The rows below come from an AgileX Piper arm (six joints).
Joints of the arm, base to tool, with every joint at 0 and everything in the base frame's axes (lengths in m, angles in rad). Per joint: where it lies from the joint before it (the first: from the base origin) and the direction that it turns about. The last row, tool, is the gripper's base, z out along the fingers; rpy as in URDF.
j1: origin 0.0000 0.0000 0.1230 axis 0 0 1
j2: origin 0.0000 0.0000 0.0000 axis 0 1 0
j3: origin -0.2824 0.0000 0.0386 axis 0 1 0
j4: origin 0.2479 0.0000 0.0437 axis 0.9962 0 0.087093
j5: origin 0.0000 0.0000 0.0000 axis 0 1 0
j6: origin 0.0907 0.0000 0.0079 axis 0.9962 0 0.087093
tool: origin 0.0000 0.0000 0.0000 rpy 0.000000 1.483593 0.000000
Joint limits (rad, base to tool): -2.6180..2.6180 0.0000..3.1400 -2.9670..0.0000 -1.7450..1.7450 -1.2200..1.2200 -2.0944..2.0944
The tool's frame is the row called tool.
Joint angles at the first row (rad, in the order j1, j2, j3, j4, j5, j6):
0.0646 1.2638 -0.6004 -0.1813 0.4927 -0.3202
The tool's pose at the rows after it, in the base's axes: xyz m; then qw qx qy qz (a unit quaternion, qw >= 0):
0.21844, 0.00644, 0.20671, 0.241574, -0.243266, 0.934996, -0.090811
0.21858, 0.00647, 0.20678, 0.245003, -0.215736, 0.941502, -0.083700
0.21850, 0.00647, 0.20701, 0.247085, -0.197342, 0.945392, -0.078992
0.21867, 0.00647, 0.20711, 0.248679, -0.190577, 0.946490, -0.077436
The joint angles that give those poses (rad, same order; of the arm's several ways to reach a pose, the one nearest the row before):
0.0646 1.2638 -0.6004 -0.1813 0.4856 -0.3060
0.0645 1.2638 -0.6004 -0.1813 0.4837 -0.2473
0.0646 1.2628 -0.6004 -0.1814 0.4837 -0.2084
0.0646 1.2627 -0.6004 -0.1823 0.4816 -0.1933

